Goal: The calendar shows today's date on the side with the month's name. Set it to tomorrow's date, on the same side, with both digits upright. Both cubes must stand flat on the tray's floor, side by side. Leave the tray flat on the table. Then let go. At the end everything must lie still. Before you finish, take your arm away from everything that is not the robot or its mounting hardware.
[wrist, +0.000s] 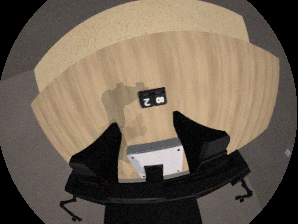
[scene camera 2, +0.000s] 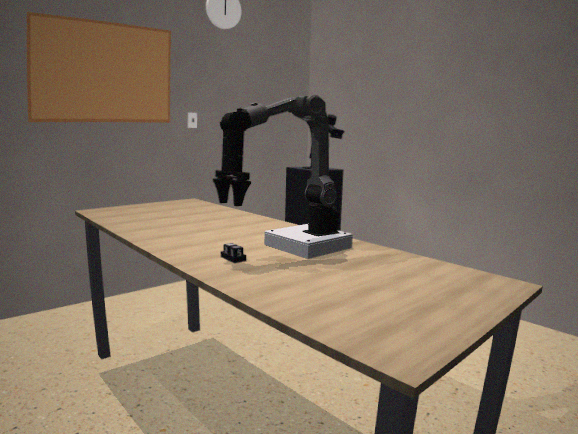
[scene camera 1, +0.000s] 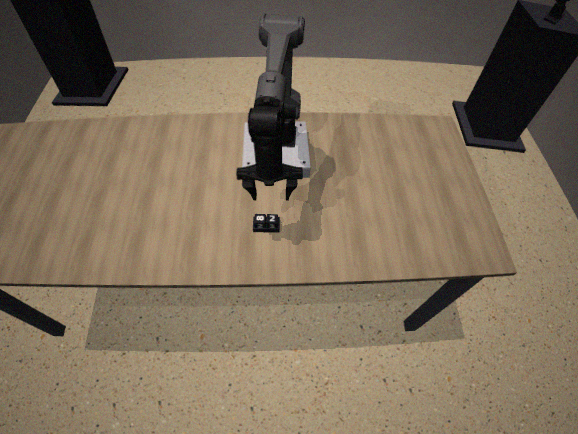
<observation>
gripper: wrist; scene camera 2; scene camera 1 271,197
same spot on gripper: (scene camera 2: 222,184) = (wrist: 191,147)
</observation>
